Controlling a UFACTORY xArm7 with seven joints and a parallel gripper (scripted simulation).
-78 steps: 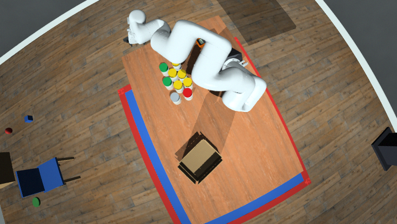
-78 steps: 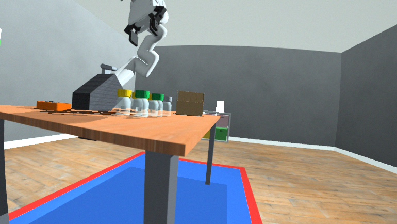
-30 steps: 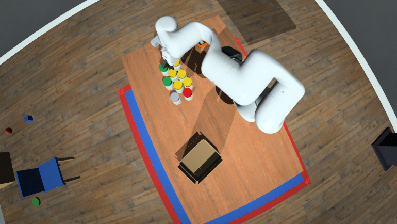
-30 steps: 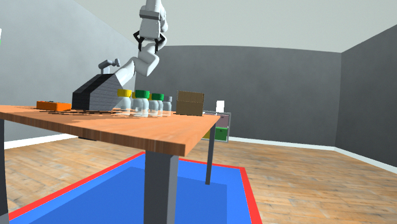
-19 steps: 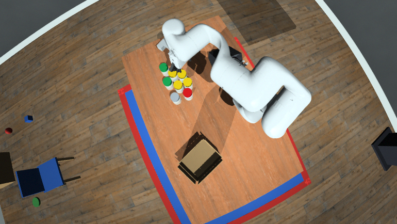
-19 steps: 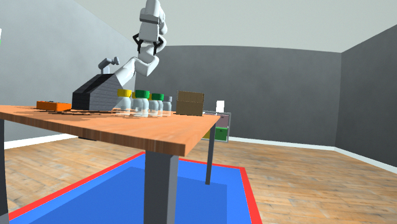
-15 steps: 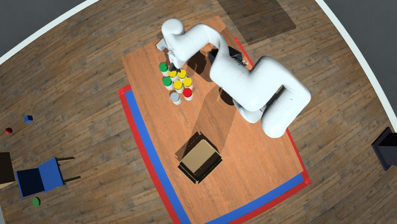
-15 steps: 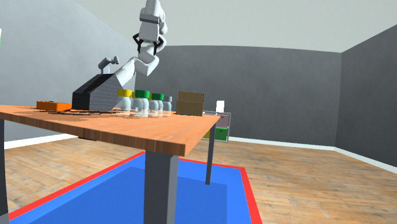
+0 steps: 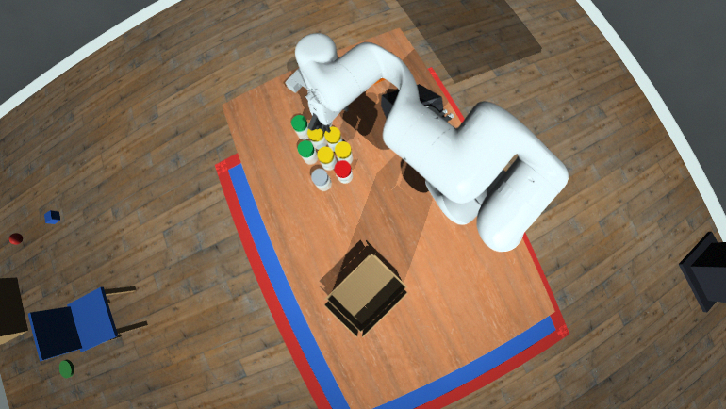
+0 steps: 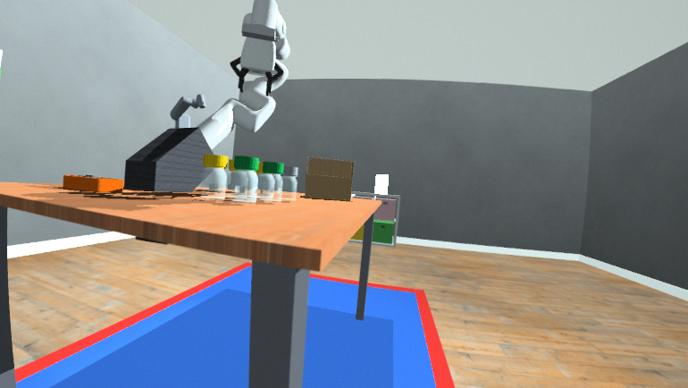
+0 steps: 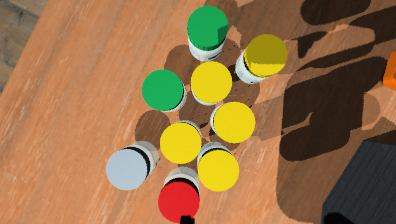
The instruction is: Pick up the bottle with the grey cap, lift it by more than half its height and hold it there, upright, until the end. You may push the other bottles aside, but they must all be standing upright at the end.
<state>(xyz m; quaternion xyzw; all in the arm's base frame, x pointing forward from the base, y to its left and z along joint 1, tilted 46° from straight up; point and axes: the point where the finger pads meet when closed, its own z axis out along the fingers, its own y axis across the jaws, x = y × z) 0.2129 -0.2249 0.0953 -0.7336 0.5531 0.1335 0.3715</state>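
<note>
My hand is 29 cm above the grey-capped bottle, 12 cm short of it and 5 cm to the right of it. Round my hand: red-capped bottle: 29 cm below, 7 cm to the left, 4 cm ahead; then orange meter: 32 cm below, 28 cm behind, 23 cm to the right.
</note>
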